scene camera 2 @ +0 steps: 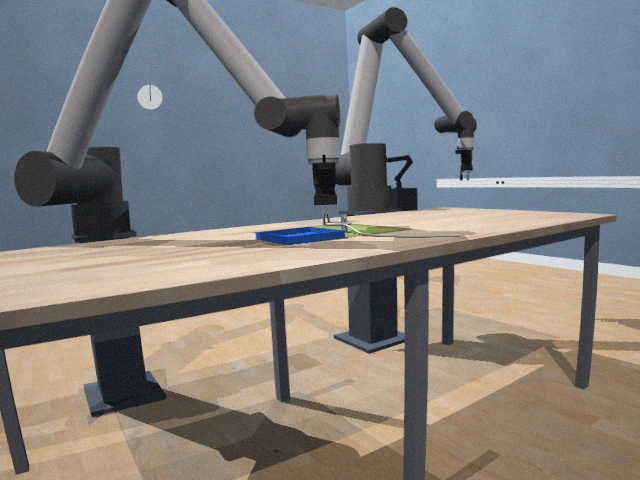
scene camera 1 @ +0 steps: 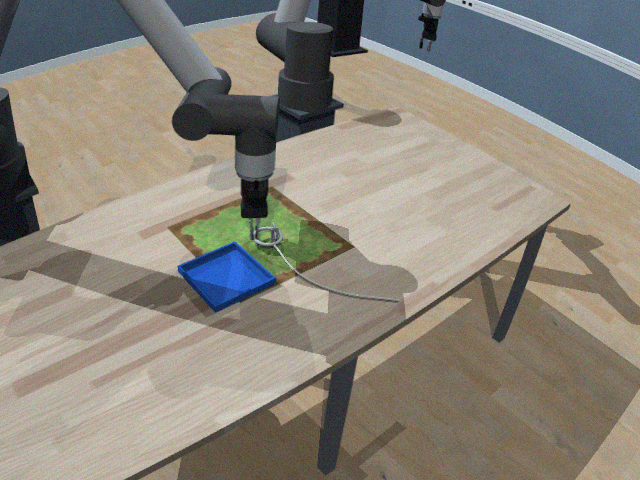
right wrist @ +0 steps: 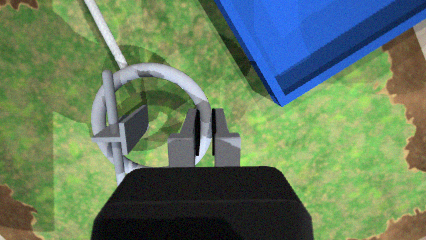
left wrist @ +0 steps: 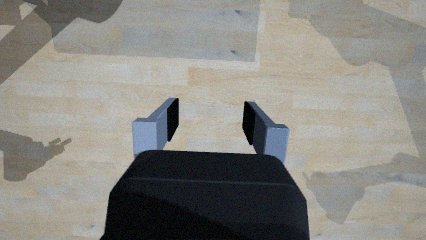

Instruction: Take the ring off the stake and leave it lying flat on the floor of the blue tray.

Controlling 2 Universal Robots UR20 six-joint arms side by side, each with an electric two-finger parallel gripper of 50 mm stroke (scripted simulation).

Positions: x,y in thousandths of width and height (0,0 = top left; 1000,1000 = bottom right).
Labels:
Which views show the blue tray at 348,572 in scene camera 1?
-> Scene camera 2, scene camera 1 and the right wrist view only.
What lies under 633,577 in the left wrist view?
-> My left gripper.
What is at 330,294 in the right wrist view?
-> A grey ring.

